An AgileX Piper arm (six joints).
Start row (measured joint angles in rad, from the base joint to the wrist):
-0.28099 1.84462 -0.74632 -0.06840 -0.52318 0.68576
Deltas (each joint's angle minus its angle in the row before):
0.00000 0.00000 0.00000 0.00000 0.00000 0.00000
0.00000 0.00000 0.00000 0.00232 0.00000 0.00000
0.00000 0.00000 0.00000 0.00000 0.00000 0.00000
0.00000 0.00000 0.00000 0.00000 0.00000 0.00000
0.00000 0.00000 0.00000 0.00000 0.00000 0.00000
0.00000 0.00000 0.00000 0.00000 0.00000 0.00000
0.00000 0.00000 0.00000 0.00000 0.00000 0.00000
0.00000 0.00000 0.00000 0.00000 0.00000 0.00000
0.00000 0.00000 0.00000 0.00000 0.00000 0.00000
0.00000 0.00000 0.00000 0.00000 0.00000 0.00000
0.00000 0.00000 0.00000 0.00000 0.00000 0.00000
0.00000 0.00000 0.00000 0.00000 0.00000 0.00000
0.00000 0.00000 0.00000 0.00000 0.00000 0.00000
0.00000 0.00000 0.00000 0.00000 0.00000 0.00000
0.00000 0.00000 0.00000 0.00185 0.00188 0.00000
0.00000 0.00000 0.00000 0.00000 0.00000 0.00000
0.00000 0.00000 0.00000 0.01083 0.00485 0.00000
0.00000 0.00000 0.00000 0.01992 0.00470 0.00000
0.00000 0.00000 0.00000 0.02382 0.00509 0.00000
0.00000 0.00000 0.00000 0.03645 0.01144 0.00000
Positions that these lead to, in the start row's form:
-0.28099 1.84462 -0.74632 -0.06840 -0.52318 0.68576
-0.28099 1.84462 -0.74632 -0.06608 -0.52318 0.68576
-0.28099 1.84462 -0.74632 -0.06608 -0.52318 0.68576
-0.28099 1.84462 -0.74632 -0.06608 -0.52318 0.68576
-0.28099 1.84462 -0.74632 -0.06608 -0.52318 0.68576
-0.28099 1.84462 -0.74632 -0.06608 -0.52318 0.68576
-0.28099 1.84462 -0.74632 -0.06608 -0.52318 0.68576
-0.28099 1.84462 -0.74632 -0.06608 -0.52318 0.68576
-0.28099 1.84462 -0.74632 -0.06608 -0.52318 0.68576
-0.28099 1.84462 -0.74632 -0.06608 -0.52318 0.68576
-0.28099 1.84462 -0.74632 -0.06608 -0.52318 0.68576
-0.28099 1.84462 -0.74632 -0.06608 -0.52318 0.68576
-0.28099 1.84462 -0.74632 -0.06608 -0.52318 0.68576
-0.28099 1.84462 -0.74632 -0.06608 -0.52318 0.68576
-0.28099 1.84462 -0.74632 -0.06423 -0.52130 0.68576
-0.28099 1.84462 -0.74632 -0.06423 -0.52130 0.68576
-0.28099 1.84462 -0.74632 -0.05340 -0.51645 0.68576
-0.28099 1.84462 -0.74632 -0.03348 -0.51175 0.68576
-0.28099 1.84462 -0.74632 -0.00966 -0.50666 0.68576
-0.28099 1.84462 -0.74632 0.02679 -0.49522 0.68576

